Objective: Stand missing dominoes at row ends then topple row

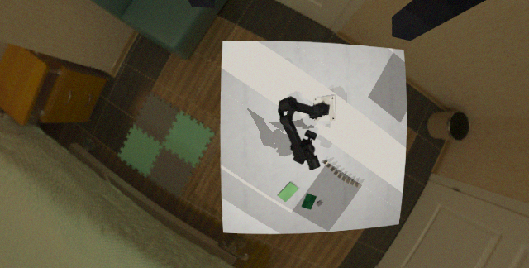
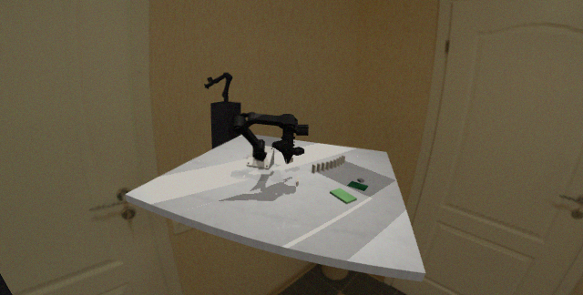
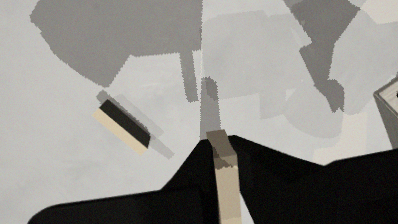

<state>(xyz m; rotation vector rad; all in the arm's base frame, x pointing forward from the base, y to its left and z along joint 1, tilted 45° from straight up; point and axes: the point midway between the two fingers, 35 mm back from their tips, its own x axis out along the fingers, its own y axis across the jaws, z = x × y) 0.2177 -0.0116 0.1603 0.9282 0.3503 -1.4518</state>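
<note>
Right now my gripper tip is 330 mm short of the light green flat pad, 100 mm above it and 30 mm to the left of it. Round my gripper tip: metal piece 390 mm ahead, 190 mm to the left, 100 mm below; dark green pad 380 mm ahead, 120 mm to the left, 110 mm below.
</note>
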